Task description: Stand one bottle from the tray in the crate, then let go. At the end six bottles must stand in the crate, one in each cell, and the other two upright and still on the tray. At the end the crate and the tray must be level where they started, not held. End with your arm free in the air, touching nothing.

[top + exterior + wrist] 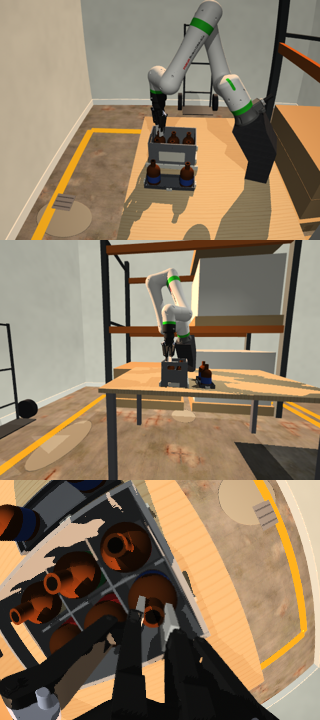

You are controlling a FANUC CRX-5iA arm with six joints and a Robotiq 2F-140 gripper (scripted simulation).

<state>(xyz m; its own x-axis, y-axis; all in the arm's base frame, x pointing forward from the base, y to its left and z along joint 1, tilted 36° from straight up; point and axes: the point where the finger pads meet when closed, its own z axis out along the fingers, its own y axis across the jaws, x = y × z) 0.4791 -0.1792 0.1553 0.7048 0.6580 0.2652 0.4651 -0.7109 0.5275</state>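
Right now my hand is 9 cm above the glass bottle. Also, from my hand: tray: 3 cm behind, 28 cm to the left, 16 cm below; then grey crate: 8 cm behind, 6 cm to the left, 9 cm below.
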